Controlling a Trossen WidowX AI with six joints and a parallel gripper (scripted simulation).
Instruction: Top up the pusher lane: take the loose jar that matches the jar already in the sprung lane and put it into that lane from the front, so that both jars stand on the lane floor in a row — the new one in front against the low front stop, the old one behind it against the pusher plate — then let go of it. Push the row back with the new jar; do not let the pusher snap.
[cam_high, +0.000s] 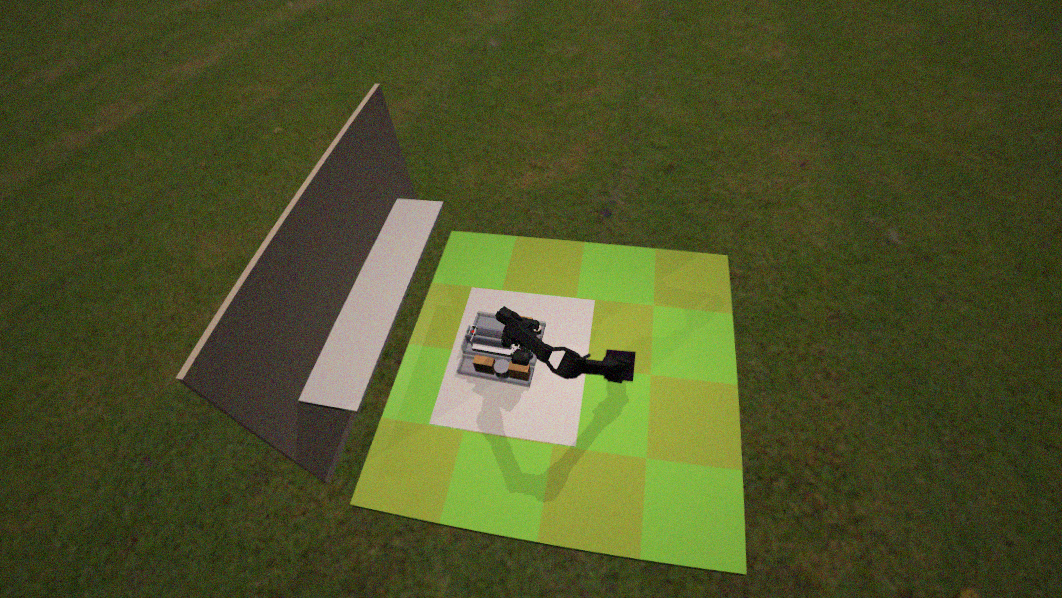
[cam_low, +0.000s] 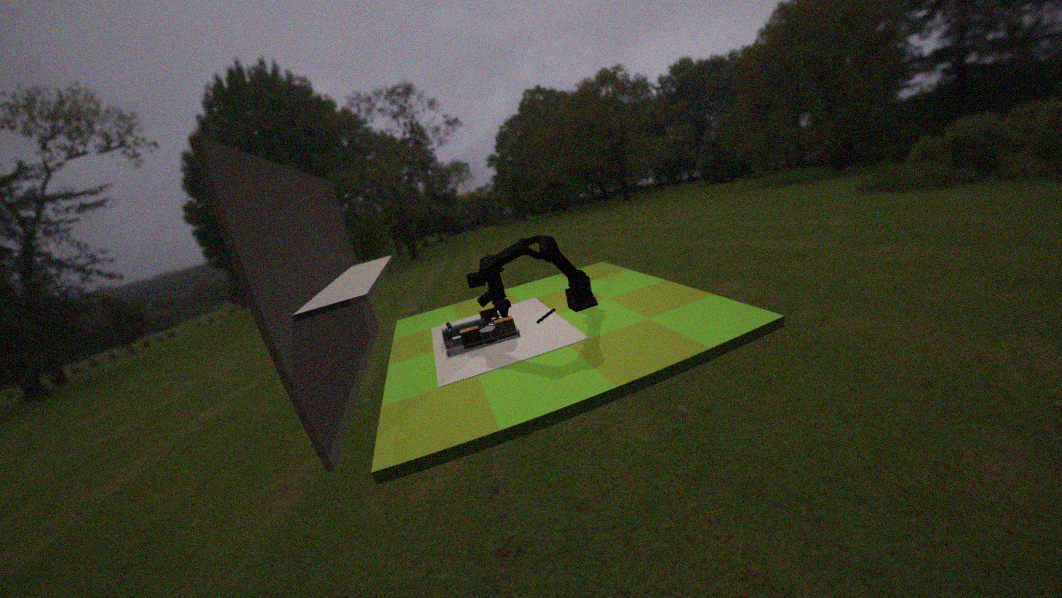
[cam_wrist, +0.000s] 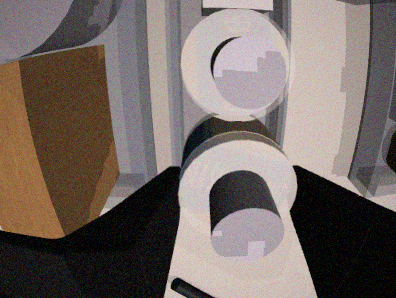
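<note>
The grey round tin lies 90 mm ahead of my gripper tip, 70 mm to the left of it and 20 mm below it. Also, from my gripper tip: thin black rod: 180 mm behind, 40 mm below, 10 mm to the left; grey sprung lane: 140 mm ahead, 50 mm to the right, 30 mm below; pusher plate: 150 mm ahead, 50 mm to the right.
</note>
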